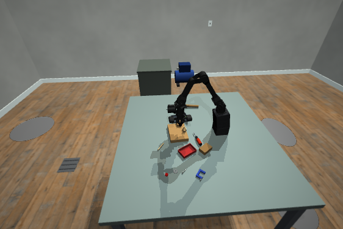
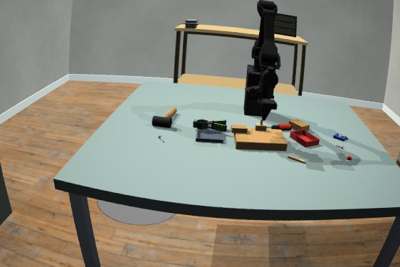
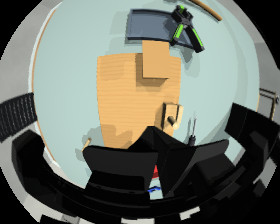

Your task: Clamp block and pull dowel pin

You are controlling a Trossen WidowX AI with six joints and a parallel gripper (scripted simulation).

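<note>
The dowel pin lies 70 mm below my hand and 30 mm behind it. Also, from my hand: red tray: 200 mm to the left, 110 mm below, 20 mm behind; then wooden board: 110 mm below, 20 mm ahead, 10 mm to the right; then dark tray: 200 mm to the right, 110 mm below, 40 mm behind.
</note>
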